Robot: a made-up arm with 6 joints.
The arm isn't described. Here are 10 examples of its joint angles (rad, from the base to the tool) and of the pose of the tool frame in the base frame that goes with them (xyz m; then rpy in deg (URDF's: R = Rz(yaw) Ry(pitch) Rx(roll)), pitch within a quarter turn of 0, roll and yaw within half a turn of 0).
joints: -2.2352 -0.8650 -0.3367 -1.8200 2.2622 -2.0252
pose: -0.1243 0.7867 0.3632 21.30 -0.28 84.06
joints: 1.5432 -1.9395 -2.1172 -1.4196 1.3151 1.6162
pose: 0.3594 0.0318 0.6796 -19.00 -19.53 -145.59
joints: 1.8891 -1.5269 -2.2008 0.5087 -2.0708 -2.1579
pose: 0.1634 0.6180 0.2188 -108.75 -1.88 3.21
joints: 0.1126 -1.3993 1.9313 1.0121 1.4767 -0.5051
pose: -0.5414 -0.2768 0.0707 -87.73 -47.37 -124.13
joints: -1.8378 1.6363 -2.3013 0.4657 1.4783 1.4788
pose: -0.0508 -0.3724 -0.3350 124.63 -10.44 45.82
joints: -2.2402 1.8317 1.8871 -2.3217 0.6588 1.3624
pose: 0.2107 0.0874 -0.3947 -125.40 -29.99 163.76
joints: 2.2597 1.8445 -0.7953 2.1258 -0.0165 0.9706
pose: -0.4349 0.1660 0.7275 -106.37 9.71 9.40
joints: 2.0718 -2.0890 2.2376 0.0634 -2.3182 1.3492
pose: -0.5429 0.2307 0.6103 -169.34 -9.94 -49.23
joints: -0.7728 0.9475 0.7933 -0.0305 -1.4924 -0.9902
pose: 0.0033 0.2381 -0.5499 -137.26 38.92 76.09
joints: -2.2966 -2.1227 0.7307 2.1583 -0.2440 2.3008
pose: -0.4356 0.6417 0.3943 -22.97 -25.55 -38.72
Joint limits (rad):
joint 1: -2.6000..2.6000
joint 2: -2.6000..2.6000
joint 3: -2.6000..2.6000
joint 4: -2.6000..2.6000
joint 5: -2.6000..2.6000
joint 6: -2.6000..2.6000
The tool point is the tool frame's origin. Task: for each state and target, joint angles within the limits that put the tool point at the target. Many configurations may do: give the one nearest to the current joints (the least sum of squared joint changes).
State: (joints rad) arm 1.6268 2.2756 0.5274 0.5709 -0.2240 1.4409
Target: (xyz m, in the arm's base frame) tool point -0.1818 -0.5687 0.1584
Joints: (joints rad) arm 1.1570 2.2383 0.1603 0.6688 -0.0537 1.5292
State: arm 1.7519 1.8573 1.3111 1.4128 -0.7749 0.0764
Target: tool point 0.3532 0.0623 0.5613
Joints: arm 1.9882 1.0310 1.6830 1.6024 -0.6322 0.0262
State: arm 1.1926 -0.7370 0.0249 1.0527 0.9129 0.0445
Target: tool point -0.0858 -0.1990 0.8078
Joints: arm 1.9098 -0.0877 -0.0506 0.4301 1.1215 0.0257
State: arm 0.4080 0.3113 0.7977 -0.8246 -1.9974 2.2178
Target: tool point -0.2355 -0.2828 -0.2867
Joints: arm 0.5454 -0.3970 0.8873 -0.9892 -2.1200 2.4632
